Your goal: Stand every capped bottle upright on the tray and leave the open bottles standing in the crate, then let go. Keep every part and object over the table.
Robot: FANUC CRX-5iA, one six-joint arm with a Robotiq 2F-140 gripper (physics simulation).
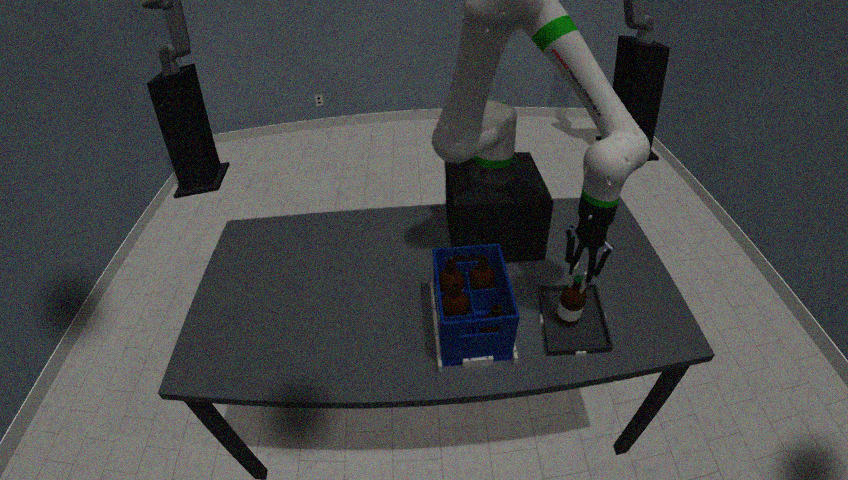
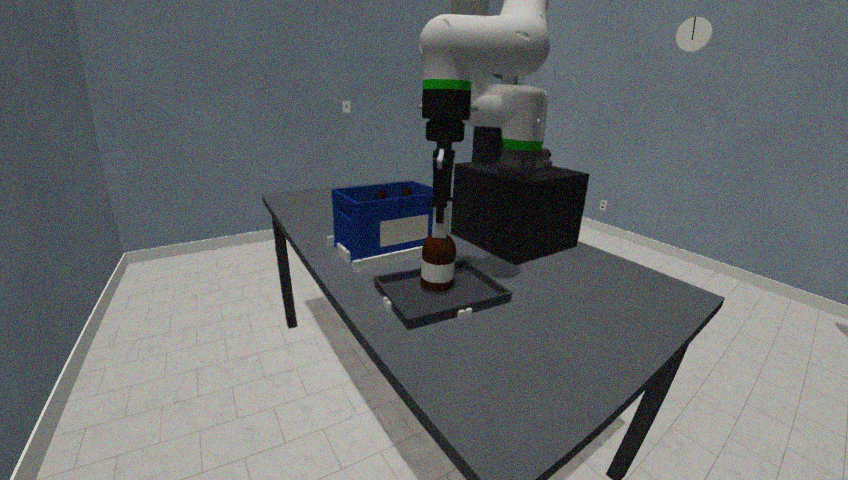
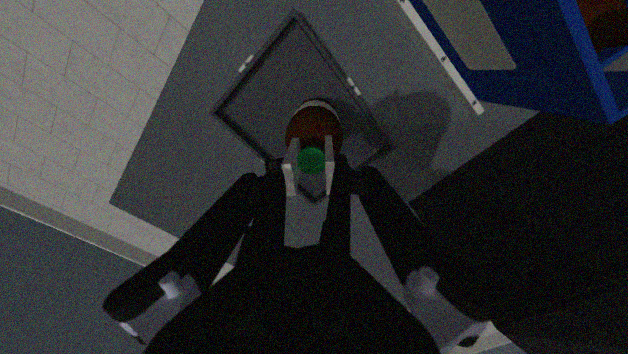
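Pixels of known places: gripper, fingertip midpoint: [image 1: 577,287] [image 2: 440,234] [image 3: 312,149]; arm's base, origin of the base link: [image 1: 492,174] [image 2: 519,167].
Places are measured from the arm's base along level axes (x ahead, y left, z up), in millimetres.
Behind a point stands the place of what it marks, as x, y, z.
A brown bottle [image 1: 571,298] {464, 103, -117} [image 2: 437,249] {467, 147, -123} [image 3: 313,125] {456, 105, -108} with a white label and green cap is upright within the outline of the black tray [image 1: 577,352] {570, 105, -224} [image 2: 428,318] {545, 219, -224} [image 3: 255,64] {561, 107, -220}. Its base is at or just above the tray floor; I cannot tell if they touch. My gripper [image 1: 581,284] {441, 126, -101} [image 2: 440,228] {441, 126, -101} [image 3: 312,149] {441, 126, -101} points down, shut on this bottle's neck just below the cap. The blue crate [image 1: 482,347] {525, -159, -171} [image 2: 363,231] {518, -75, -138} [image 3: 525,85] {300, -55, -122} holds several brown bottles, among them one [image 1: 482,276] {325, -113, -118} at the back right. No green caps show on them; their mouths are dim.
The crate stands beside the tray, inside white corner guides [image 1: 477,359] {534, -171, -209} [image 2: 386,258] {461, -58, -219} [image 3: 442,58] {353, -52, -209}. The black robot base block [image 1: 499,220] {155, -19, -66} [image 2: 517,208] {170, 127, -81} is behind them. The table [image 1: 309,309] {247, -618, -240} [image 2: 535,356] {458, 409, -239} has its front edge a short way beyond the crate and tray.
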